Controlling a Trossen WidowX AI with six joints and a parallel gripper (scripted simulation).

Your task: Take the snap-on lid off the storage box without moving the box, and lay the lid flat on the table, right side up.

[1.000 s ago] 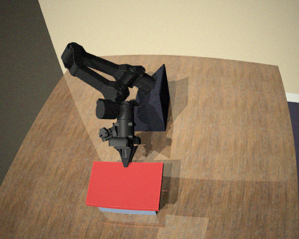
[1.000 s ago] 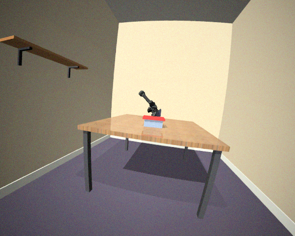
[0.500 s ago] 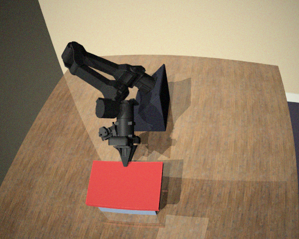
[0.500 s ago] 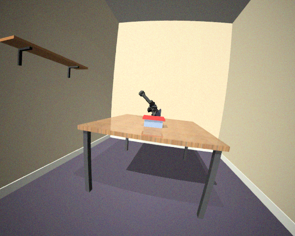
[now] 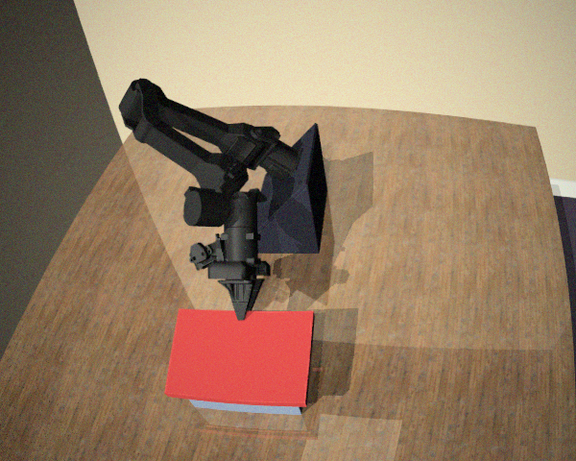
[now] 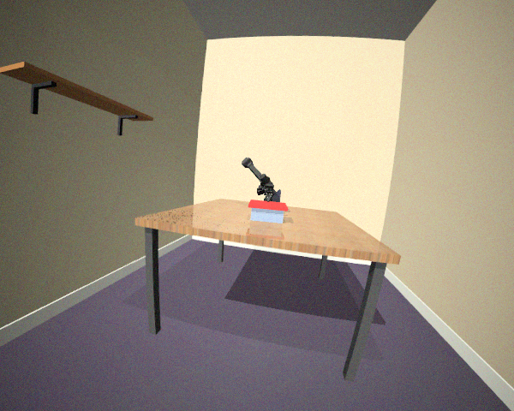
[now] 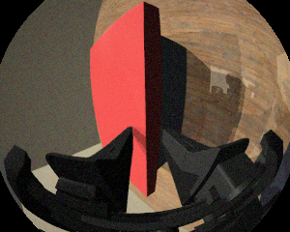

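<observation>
Now: gripper tip 80 mm short of the red lid and 10 mm to the right of it. Also, from my gripper tip: storage box 80 mm ahead, 10 mm to the left, 50 mm below.
</observation>
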